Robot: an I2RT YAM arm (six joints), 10 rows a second.
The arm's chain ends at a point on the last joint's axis. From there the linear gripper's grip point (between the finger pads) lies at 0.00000 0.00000 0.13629 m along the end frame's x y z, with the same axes.
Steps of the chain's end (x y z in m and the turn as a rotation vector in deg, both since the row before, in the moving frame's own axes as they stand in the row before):
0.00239 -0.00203 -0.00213 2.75 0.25 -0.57
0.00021 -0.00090 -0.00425 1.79 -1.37 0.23
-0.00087 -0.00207 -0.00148 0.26 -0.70 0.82
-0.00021 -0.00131 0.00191 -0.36 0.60 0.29
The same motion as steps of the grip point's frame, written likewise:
0.00295 -0.00857 -0.00229 2.75 0.25 -0.57
-0.00304 -0.00516 -0.00436 1.79 -1.37 0.23
-0.00253 -0.00270 -0.00149 0.26 -0.70 0.82
0.00122 -0.00045 0.00190 -0.36 0.60 0.29

